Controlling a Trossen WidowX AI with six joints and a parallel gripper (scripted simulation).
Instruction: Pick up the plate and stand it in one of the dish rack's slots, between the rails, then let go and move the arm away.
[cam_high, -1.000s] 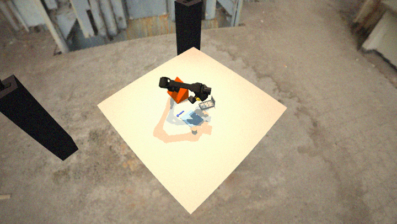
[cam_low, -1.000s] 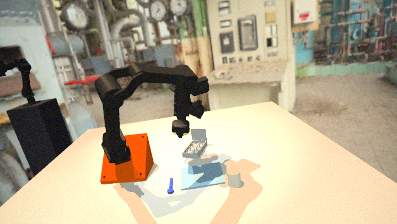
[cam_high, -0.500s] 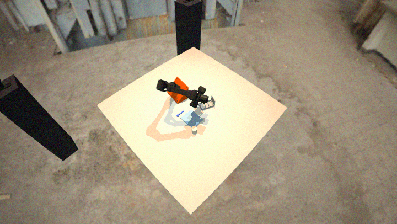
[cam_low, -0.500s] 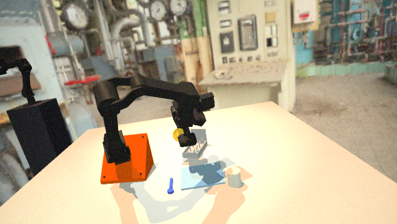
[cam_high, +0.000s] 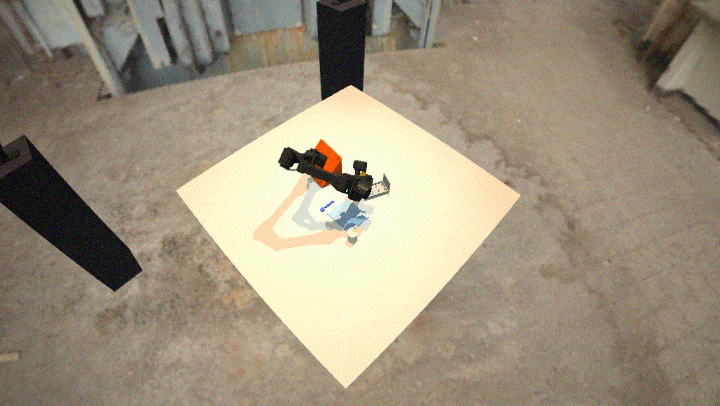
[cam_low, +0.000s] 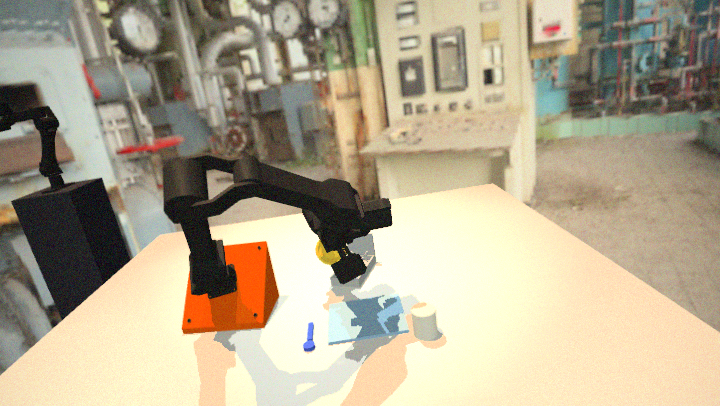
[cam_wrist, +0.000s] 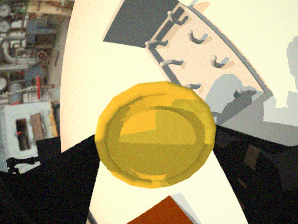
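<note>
The grey dish rack lies 50 mm ahead of my gripper tip, 30 mm to the left of it and 60 mm below it. Also, from my gripper tip: light blue mat 60 mm ahead, 170 mm to the right, 80 mm below; yellow plate 10 mm to the right, 10 mm above; small blue piece 60 mm behind, 210 mm to the right, 80 mm below.
</note>
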